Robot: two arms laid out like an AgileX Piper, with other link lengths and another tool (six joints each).
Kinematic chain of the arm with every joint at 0, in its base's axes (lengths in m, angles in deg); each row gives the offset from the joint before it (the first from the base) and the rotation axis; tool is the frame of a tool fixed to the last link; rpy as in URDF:
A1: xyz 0 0 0.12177 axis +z
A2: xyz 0 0 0 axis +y
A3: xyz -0.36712 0 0.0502 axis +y
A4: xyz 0.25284 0 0.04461 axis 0.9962 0 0.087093
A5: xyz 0 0 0 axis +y
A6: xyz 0.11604 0 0.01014 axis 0.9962 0 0.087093
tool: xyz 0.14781 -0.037 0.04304 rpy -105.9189 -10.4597 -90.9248
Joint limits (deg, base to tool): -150..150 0..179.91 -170..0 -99.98..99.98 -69.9..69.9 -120..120
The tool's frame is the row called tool.
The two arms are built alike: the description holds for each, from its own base.
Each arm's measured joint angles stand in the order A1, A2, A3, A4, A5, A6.
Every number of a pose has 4 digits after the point. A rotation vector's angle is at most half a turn.
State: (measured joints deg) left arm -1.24 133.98 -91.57 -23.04 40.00 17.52; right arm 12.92 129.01 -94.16 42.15 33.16 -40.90
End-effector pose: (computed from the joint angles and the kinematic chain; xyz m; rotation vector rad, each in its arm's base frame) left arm 0.5990 -0.1158 -0.0199 2.0838 -1.9171 0.1675; right arm 0.6454 0.2154 0.0697 -2.4846 1.2760 -0.0013
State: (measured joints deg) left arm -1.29 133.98 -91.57 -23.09 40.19 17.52; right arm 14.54 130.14 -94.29 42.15 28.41 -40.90
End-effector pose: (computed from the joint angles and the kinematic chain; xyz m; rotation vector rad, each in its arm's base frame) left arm 0.5981 -0.1167 -0.0201 2.0806 -1.9160 0.1652; right arm 0.6566 0.2235 0.0665 -2.4702 1.2852 -0.0781
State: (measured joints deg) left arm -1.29 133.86 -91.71 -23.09 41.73 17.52; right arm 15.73 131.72 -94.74 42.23 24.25 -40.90
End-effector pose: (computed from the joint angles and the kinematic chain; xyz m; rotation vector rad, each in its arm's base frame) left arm 0.5926 -0.1188 -0.0196 2.0622 -1.9099 0.1471; right arm 0.6676 0.2285 0.0597 -2.4547 1.2995 -0.1411
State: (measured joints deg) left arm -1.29 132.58 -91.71 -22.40 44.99 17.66; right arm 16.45 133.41 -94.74 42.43 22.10 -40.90
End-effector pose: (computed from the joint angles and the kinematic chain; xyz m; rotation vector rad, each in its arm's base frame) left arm 0.5805 -0.1215 -0.0104 2.0248 -1.9184 0.1118; right arm 0.6703 0.2317 0.0438 -2.4567 1.3147 -0.1528
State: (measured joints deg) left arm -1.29 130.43 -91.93 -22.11 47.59 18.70; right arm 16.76 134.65 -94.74 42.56 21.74 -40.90
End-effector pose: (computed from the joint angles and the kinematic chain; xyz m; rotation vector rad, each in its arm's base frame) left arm 0.5739 -0.1245 0.0099 1.9910 -1.9536 0.1099; right arm 0.6685 0.2341 0.0294 -2.4678 1.3219 -0.1368
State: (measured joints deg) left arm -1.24 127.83 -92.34 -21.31 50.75 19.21; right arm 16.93 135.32 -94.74 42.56 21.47 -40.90
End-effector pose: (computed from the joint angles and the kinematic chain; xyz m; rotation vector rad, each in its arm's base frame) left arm 0.5658 -0.1256 0.0342 1.9614 -1.9883 0.1033; right arm 0.6677 0.2352 0.0217 -2.4743 1.3255 -0.1306
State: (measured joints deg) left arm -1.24 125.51 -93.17 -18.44 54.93 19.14; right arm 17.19 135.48 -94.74 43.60 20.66 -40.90
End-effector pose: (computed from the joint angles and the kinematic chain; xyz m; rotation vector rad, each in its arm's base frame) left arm 0.5526 -0.1208 0.0532 1.9306 -2.0361 0.0477; right arm 0.6693 0.2372 0.0220 -2.4547 1.3382 -0.1318
